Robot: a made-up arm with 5 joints. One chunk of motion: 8 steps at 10 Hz.
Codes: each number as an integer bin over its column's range. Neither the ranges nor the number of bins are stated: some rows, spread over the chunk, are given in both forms.
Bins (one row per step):
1: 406 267 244 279 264 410
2: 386 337 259 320 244 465
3: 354 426 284 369 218 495
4: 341 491 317 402 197 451
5: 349 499 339 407 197 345
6: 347 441 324 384 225 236
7: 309 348 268 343 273 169
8: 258 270 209 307 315 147
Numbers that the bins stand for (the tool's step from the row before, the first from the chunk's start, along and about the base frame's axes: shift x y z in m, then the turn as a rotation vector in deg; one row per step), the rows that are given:
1: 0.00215 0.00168 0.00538 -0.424 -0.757 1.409
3: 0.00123 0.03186 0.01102 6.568 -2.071 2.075
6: 0.00111 0.03471 0.01665 7.733 -1.871 0.047
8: -0.00046 0.00225 0.00045 1.751 0.700 -0.649
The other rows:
2: 0.00180 0.01497 0.00749 2.761 -1.329 1.840
4: 0.00101 0.04420 0.01567 9.132 -2.671 1.730
5: 0.00115 0.04572 0.01877 9.520 -2.671 0.901
7: 0.00044 0.01706 0.00876 4.548 -0.500 -0.477

